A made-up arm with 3 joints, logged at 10 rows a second.
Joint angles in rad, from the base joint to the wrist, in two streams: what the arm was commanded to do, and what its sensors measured. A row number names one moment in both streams.
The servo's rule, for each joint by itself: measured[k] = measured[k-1] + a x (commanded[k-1-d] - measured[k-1]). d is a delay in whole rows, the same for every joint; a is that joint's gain. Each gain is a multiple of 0.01, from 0.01 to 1. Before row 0 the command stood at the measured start. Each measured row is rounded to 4 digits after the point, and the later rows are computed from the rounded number. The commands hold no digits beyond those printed.
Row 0, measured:
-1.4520 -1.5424 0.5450
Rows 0 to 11, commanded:
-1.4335 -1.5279 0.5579
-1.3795 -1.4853 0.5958
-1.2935 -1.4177 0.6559
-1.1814 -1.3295 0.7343
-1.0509 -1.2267 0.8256
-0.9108 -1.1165 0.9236
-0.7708 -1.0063 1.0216
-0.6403 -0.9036 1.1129
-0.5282 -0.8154 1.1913
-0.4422 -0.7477 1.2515
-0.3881 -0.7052 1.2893
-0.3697 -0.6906 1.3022
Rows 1 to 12, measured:
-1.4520 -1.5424 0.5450
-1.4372 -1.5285 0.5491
-1.3910 -1.4870 0.5640
-1.3130 -1.4205 0.5934
-1.2077 -1.3331 0.6385
-1.0823 -1.2310 0.6984
-0.9451 -1.1211 0.7705
-0.8057 -1.0109 0.8509
-0.6734 -0.9079 0.9347
-0.5572 -0.8191 1.0168
-0.4652 -0.7506 1.0919
-0.4035 -0.7070 1.1551
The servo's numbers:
d 1
a 0.80 0.96 0.32

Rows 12 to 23, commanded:
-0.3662 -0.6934 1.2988
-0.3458 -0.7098 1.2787
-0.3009 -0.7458 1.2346
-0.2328 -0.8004 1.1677
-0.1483 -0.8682 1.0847
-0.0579 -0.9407 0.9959
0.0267 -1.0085 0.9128
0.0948 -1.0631 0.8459
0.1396 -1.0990 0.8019
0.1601 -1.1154 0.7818
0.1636 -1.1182 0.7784
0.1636 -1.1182 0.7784
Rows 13 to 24, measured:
-0.3765 -0.6913 1.2022
-0.3683 -0.6933 1.2331
-0.3503 -0.7091 1.2477
-0.3108 -0.7443 1.2435
-0.2484 -0.7982 1.2192
-0.1683 -0.8654 1.1762
-0.0800 -0.9377 1.1185
0.0054 -1.0057 1.0527
0.0769 -1.0608 0.9865
0.1271 -1.0975 0.9274
0.1535 -1.1147 0.8808
0.1616 -1.1181 0.8480

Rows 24 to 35, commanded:
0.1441 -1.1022 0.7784
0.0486 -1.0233 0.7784
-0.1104 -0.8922 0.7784
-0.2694 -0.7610 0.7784
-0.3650 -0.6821 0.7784
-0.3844 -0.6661 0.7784
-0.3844 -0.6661 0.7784
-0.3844 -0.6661 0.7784
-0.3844 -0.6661 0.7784
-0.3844 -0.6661 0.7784
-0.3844 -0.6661 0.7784
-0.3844 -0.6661 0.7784
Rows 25 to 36, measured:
0.1632 -1.1182 0.8257
0.1479 -1.1028 0.8106
0.0685 -1.0265 0.8003
-0.0746 -0.8976 0.7933
-0.2304 -0.7665 0.7885
-0.3381 -0.6855 0.7853
-0.3751 -0.6669 0.7831
-0.3825 -0.6661 0.7816
-0.3840 -0.6661 0.7806
-0.3843 -0.6661 0.7799
-0.3844 -0.6661 0.7794
-0.3844 -0.6661 0.7791

